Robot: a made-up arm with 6 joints.
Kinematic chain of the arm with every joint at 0, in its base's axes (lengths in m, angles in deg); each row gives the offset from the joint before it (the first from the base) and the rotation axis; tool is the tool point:
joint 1: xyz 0 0 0.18 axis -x
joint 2: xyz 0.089 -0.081 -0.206 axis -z
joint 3: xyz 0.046 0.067 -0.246 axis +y
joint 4: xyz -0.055 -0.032 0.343 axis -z
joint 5: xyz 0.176 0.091 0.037 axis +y
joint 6: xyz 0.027 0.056 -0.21 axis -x
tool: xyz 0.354 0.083 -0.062
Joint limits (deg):
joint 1: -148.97..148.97
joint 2: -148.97..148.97
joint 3: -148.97..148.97
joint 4: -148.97..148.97
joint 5: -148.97..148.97
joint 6: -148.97..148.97
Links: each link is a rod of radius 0.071 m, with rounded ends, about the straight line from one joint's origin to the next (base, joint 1, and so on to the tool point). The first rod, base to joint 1, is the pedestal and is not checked.
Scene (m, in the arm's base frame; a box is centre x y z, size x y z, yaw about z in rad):
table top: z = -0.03
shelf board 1: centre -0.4 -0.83 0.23 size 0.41 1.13 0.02 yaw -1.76
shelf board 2: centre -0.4 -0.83 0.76 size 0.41 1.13 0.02 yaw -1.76
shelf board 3: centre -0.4 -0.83 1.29 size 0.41 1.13 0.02 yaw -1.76
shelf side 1: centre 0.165 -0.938 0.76 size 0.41 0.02 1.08 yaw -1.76
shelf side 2: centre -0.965 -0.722 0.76 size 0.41 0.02 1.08 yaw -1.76
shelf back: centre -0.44 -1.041 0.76 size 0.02 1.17 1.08 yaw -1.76
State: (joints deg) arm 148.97 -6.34 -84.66 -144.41 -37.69 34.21
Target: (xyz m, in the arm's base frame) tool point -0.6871 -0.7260 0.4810
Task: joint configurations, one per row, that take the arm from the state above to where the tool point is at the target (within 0.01 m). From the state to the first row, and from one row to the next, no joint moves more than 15 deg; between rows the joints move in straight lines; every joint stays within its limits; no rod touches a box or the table.
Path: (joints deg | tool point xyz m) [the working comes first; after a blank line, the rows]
Joints at the target: 125.73 -6.67 -63.70 -135.32 -61.32 34.42
Straight joint move there: touches shelf board 2.

1: 148.97 -14.39 -76.69 -145.93 -24.93 33.33 | -0.3304 -0.6097 1.0613
2: 148.97 -22.45 -68.72 -147.45 -12.18 32.45 | -0.3118 -0.5085 1.0630
3: 148.97 -30.50 -60.75 -148.97 0.58 31.57 | -0.2692 -0.4072 1.0592
4: 148.97 -23.88 -46.14 -145.73 -6.78 33.78 | -0.4446 -0.3622 0.9360
5: 148.97 -17.26 -31.53 -142.49 -14.14 35.98 | -0.5682 -0.3333 0.7346
6: 148.97 -10.64 -16.91 -139.24 -21.50 38.18 | -0.6089 -0.3180 0.4809
7: 143.16 -9.65 -28.61 -138.26 -31.46 37.24 | -0.6487 -0.4116 0.4898
8: 137.35 -8.66 -40.31 -137.28 -41.41 36.30 | -0.6762 -0.5109 0.4936
9: 131.54 -7.67 -52.00 -136.30 -51.37 35.36 | -0.6898 -0.6158 0.4911
10: 125.73 -6.67 -63.70 -135.32 -61.32 34.42 | -0.6871 -0.7260 0.4809

